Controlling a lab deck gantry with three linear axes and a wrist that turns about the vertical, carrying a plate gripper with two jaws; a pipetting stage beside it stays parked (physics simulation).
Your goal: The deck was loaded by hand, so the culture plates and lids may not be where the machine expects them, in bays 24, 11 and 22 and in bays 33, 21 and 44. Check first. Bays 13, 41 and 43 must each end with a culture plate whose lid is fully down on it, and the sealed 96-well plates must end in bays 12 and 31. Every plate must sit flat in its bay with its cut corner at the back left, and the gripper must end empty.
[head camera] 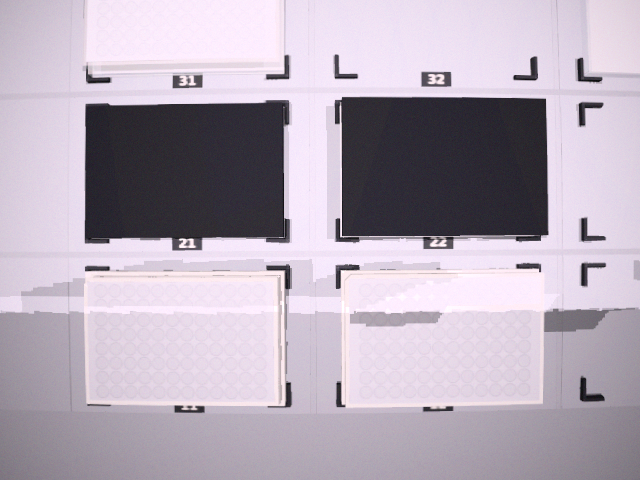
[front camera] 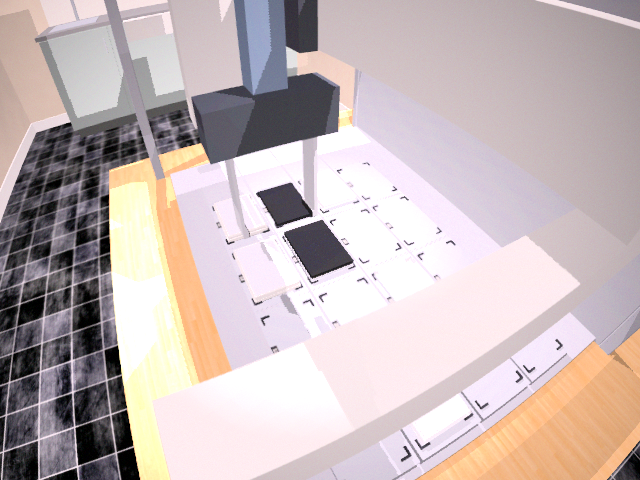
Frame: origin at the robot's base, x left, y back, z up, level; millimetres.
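Seen in the pictures: gripper, fingertip midpoint: (front camera: 277,219); robot's base, link origin: (head camera: 94,399) (front camera: 213,207).
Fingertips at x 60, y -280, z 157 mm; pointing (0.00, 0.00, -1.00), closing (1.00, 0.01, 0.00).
Note:
Offsets run from my fingertips to a thing's middle. "spot": to the spot under its first point.
My gripper (front camera: 279,225) is open and empty, its jaws hanging wide apart above bays 11 and 21 in the front view. It does not show in the head view. White 96-well plates lie in bay 11 @[spot: dx +17, dy +202, dz -143 mm] (front camera: 255,212) (head camera: 180,343), bay 12 @[spot: dx -20, dy +36, dz -143 mm] (front camera: 266,271) (head camera: 444,351) and bay 31 @[spot: dx +176, dy +216, dz -143 mm] (head camera: 180,31); the last is cut off at the top. The bay 12 plate has its cut corner at the back left. A black-topped piece @[dx +90, dy +216, dz -153 mm] (front camera: 284,204) (head camera: 183,170) lies in bay 21, and another @[dx +90, dy +52, dz -144 mm] (front camera: 317,248) (head camera: 444,167) in bay 22, with a pale edge beneath. A pale piece @[spot: dx +178, dy -66, dz -149 mm] (head camera: 615,36) shows partly in bay 33.
A broad pale beam (front camera: 387,351) crosses the front view and hides part of the deck. A white piece @[dx +90, dy -276, dz -135 mm] (front camera: 443,417) lies in a front bay beyond it. The grey deck wall (front camera: 423,129) stands at the right, and a slanting post (front camera: 131,82) at the left.

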